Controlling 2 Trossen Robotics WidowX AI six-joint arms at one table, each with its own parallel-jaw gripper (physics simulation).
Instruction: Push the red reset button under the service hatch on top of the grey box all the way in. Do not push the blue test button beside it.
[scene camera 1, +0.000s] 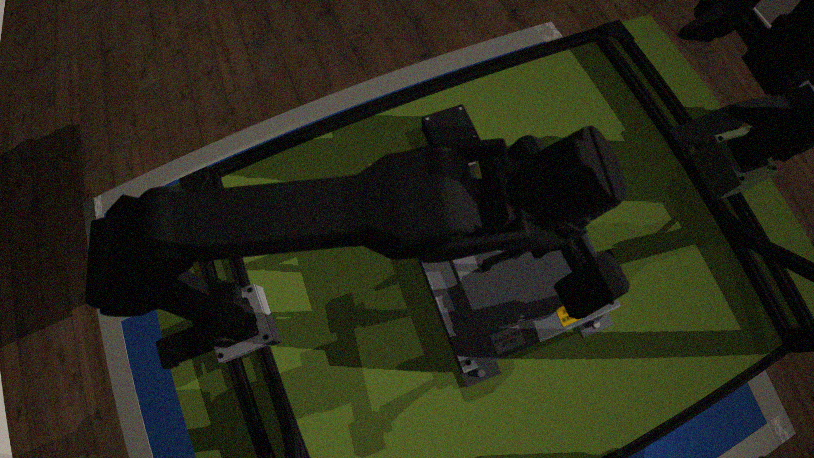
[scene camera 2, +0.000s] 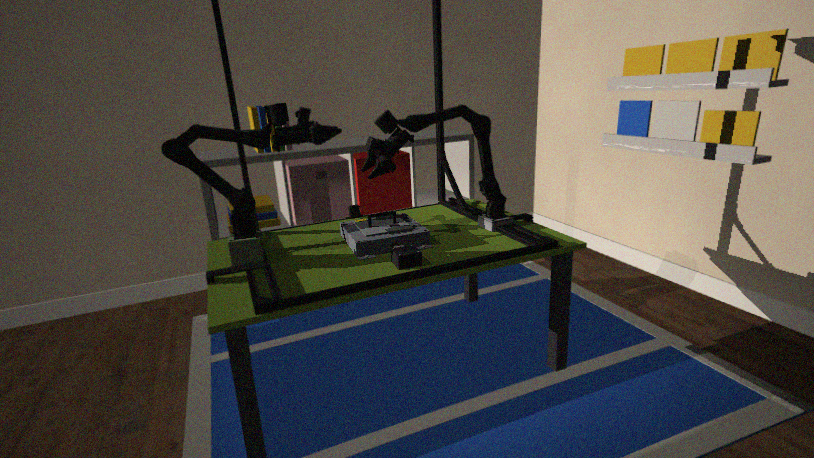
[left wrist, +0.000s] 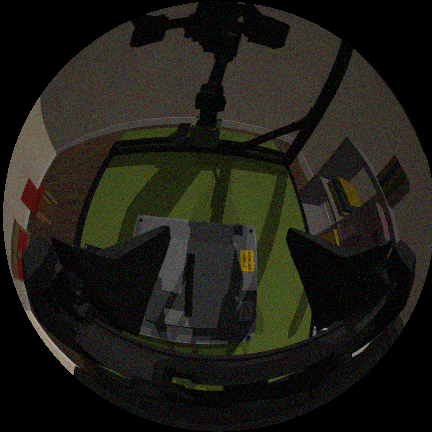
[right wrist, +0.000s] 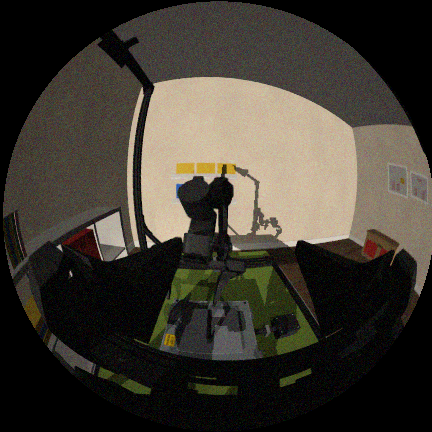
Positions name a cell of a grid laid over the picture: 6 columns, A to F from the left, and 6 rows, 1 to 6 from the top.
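Note:
My right gripper (scene camera 1: F1) is open and holds nothing, and I see it in scene camera 2 (scene camera 2: C2) and in the right wrist view (right wrist: D4) too. My left gripper (scene camera 1: E3) is visible as well; I find it again in scene camera 2 (scene camera 2: C3), in the left wrist view (left wrist: D4) and in the right wrist view (right wrist: C5). There is also a grey box (scene camera 1: D5), which scene camera 2 (scene camera 2: C4) and the right wrist view (right wrist: D5) show too.

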